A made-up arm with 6 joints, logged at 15 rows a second.
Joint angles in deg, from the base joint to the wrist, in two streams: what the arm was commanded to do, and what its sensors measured. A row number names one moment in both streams.
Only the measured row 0 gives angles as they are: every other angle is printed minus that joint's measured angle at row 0.
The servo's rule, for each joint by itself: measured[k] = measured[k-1] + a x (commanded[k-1-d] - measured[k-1]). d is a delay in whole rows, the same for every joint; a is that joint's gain. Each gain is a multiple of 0.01, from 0.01 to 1. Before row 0 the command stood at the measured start. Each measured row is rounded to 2 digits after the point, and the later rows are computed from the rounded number. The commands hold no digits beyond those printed.
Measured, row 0: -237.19 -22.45 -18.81 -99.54 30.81 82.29
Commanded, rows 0 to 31: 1.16 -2.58 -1.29 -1.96 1.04 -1.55; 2.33 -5.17 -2.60 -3.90 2.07 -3.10; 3.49 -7.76 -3.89 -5.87 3.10 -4.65; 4.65 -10.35 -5.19 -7.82 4.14 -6.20; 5.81 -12.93 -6.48 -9.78 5.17 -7.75; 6.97 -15.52 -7.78 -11.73 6.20 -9.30; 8.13 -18.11 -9.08 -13.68 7.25 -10.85; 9.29 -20.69 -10.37 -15.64 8.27 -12.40; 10.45 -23.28 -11.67 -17.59 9.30 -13.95; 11.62 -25.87 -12.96 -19.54 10.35 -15.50; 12.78 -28.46 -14.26 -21.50 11.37 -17.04; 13.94 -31.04 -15.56 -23.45 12.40 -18.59; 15.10 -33.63 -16.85 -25.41 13.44 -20.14; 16.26 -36.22 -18.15 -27.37 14.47 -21.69; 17.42 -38.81 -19.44 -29.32 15.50 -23.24; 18.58 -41.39 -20.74 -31.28 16.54 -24.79; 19.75 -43.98 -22.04 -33.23 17.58 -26.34; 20.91 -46.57 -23.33 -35.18 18.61 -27.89; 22.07 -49.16 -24.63 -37.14 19.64 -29.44; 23.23 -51.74 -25.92 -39.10 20.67 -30.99; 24.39 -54.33 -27.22 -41.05 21.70 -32.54; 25.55 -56.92 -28.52 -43.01 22.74 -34.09; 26.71 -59.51 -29.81 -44.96 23.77 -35.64; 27.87 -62.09 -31.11 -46.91 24.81 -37.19; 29.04 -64.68 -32.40 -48.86 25.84 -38.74; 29.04 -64.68 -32.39 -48.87 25.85 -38.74; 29.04 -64.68 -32.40 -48.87 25.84 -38.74; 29.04 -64.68 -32.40 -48.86 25.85 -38.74; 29.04 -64.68 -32.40 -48.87 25.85 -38.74; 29.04 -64.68 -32.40 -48.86 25.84 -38.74; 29.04 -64.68 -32.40 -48.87 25.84 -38.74; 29.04 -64.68 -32.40 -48.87 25.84 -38.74
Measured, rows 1 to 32: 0.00 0.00 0.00 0.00 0.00 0.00; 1.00 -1.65 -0.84 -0.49 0.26 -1.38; 2.14 -3.90 -1.98 -1.34 0.71 -2.91; 3.30 -6.37 -3.22 -2.47 1.31 -4.46; 4.46 -8.92 -4.50 -3.81 2.02 -6.01; 5.62 -11.49 -5.79 -5.30 2.81 -7.56; 6.78 -14.07 -7.08 -6.91 3.66 -9.11; 7.94 -16.66 -8.38 -8.60 4.56 -10.66; 9.10 -19.24 -9.67 -10.36 5.49 -12.21; 10.26 -21.83 -10.97 -12.17 6.44 -13.76; 11.43 -24.42 -12.26 -14.01 7.42 -15.31; 12.59 -27.01 -13.56 -15.88 8.41 -16.85; 13.75 -29.59 -14.86 -17.77 9.41 -18.40; 14.91 -32.18 -16.15 -19.68 10.42 -19.95; 16.07 -34.77 -17.45 -21.60 11.43 -21.50; 17.23 -37.36 -18.74 -23.53 12.45 -23.05; 18.39 -39.94 -20.04 -25.47 13.47 -24.60; 19.56 -42.53 -21.34 -27.41 14.50 -26.15; 20.72 -45.12 -22.63 -29.35 15.53 -27.70; 21.88 -47.71 -23.93 -31.30 16.56 -29.25; 23.04 -50.29 -25.22 -33.25 17.59 -30.80; 24.20 -52.88 -26.52 -35.20 18.62 -32.35; 25.36 -55.47 -27.82 -37.15 19.65 -33.90; 26.52 -58.06 -29.11 -39.10 20.68 -35.45; 27.68 -60.64 -30.41 -41.05 21.71 -37.00; 28.85 -63.23 -31.70 -43.00 22.74 -38.55; 29.01 -64.16 -32.15 -44.47 23.52 -38.72; 29.04 -64.49 -32.31 -45.57 24.10 -38.74; 29.04 -64.61 -32.37 -46.39 24.54 -38.74; 29.04 -64.65 -32.39 -47.01 24.87 -38.74; 29.04 -64.67 -32.40 -47.47 25.11 -38.74; 29.04 -64.68 -32.40 -47.82 25.29 -38.74
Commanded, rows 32 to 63: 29.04 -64.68 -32.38 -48.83 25.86 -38.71; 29.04 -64.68 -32.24 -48.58 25.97 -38.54; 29.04 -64.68 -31.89 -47.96 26.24 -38.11; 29.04 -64.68 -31.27 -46.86 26.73 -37.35; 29.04 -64.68 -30.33 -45.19 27.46 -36.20; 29.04 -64.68 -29.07 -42.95 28.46 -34.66; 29.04 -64.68 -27.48 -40.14 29.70 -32.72; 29.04 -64.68 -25.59 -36.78 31.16 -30.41; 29.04 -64.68 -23.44 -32.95 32.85 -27.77; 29.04 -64.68 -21.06 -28.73 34.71 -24.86; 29.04 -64.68 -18.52 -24.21 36.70 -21.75; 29.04 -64.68 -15.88 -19.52 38.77 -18.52; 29.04 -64.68 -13.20 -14.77 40.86 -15.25; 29.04 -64.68 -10.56 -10.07 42.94 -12.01; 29.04 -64.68 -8.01 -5.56 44.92 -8.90; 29.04 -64.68 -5.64 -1.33 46.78 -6.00; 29.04 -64.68 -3.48 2.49 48.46 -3.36; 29.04 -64.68 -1.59 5.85 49.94 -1.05; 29.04 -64.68 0.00 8.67 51.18 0.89; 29.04 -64.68 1.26 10.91 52.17 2.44; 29.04 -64.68 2.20 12.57 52.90 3.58; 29.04 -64.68 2.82 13.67 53.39 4.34; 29.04 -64.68 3.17 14.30 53.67 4.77; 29.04 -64.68 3.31 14.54 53.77 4.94; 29.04 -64.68 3.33 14.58 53.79 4.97; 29.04 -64.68 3.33 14.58 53.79 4.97; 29.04 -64.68 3.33 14.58 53.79 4.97; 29.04 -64.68 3.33 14.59 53.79 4.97; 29.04 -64.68 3.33 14.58 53.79 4.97; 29.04 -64.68 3.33 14.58 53.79 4.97; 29.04 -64.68 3.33 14.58 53.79 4.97; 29.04 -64.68 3.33 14.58 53.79 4.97
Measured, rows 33 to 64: 29.04 -64.68 -32.40 -48.08 25.43 -38.74; 29.04 -64.68 -32.39 -48.27 25.54 -38.71; 29.04 -64.68 -32.29 -48.35 25.65 -38.56; 29.04 -64.68 -32.03 -48.25 25.80 -38.16; 29.04 -64.68 -31.54 -47.90 26.03 -37.44; 29.04 -64.68 -30.75 -47.22 26.39 -36.34; 29.04 -64.68 -29.66 -46.15 26.91 -34.84; 29.04 -64.68 -28.24 -44.65 27.61 -32.95; 29.04 -64.68 -26.52 -42.68 28.50 -30.69; 29.04 -64.68 -24.52 -40.25 29.59 -28.09; 29.04 -64.68 -22.27 -37.37 30.87 -25.22; 29.04 -64.68 -19.83 -34.08 32.33 -22.13; 29.04 -64.68 -17.26 -30.44 33.94 -18.92; 29.04 -64.68 -14.62 -26.52 35.67 -15.65; 29.04 -64.68 -11.98 -22.41 37.49 -12.41; 29.04 -64.68 -9.40 -18.20 39.35 -9.29; 29.04 -64.68 -6.96 -13.98 41.21 -6.36; 29.04 -64.68 -4.70 -9.86 43.02 -3.69; 29.04 -64.68 -2.68 -5.93 44.75 -1.34; 29.04 -64.68 -0.94 -2.28 46.36 0.64; 29.04 -64.68 0.49 1.02 47.81 2.24; 29.04 -64.68 1.60 3.91 49.08 3.43; 29.04 -64.68 2.39 6.35 50.16 4.24; 29.04 -64.68 2.90 8.34 51.04 4.71; 29.04 -64.68 3.17 9.89 51.72 4.91; 29.04 -64.68 3.27 11.06 52.24 4.96; 29.04 -64.68 3.31 11.94 52.63 4.97; 29.04 -64.68 3.32 12.60 52.92 4.97; 29.04 -64.68 3.33 13.10 53.14 4.97; 29.04 -64.68 3.33 13.47 53.30 4.97; 29.04 -64.68 3.33 13.75 53.42 4.97; 29.04 -64.68 3.33 13.96 53.51 4.97
